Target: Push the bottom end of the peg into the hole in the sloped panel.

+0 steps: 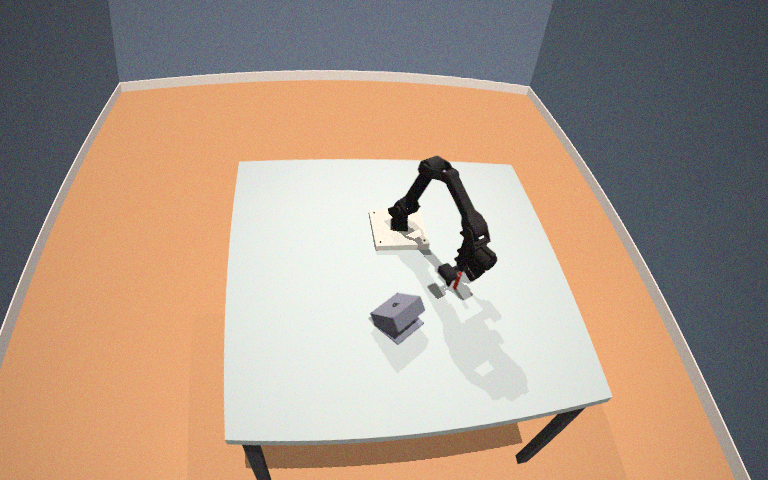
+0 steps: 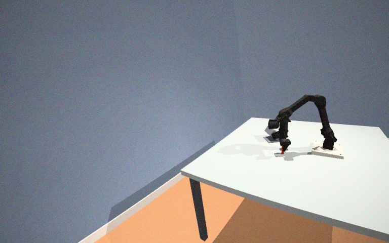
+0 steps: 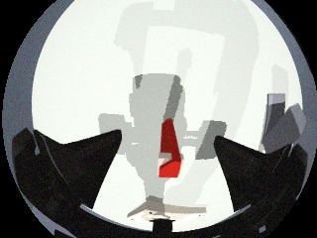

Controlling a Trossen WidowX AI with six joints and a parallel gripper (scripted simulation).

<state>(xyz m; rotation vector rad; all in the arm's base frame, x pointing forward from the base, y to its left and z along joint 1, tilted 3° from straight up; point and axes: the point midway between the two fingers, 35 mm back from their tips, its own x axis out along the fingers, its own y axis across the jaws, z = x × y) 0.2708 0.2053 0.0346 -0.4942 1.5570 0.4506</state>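
Now: gripper tip 2 cm below the red peg. Also, from my gripper tip: grey sloped panel: 21 cm to the right, 16 cm ahead, 1 cm above; panel foot: 20 cm to the right, 17 cm ahead, 4 cm below.
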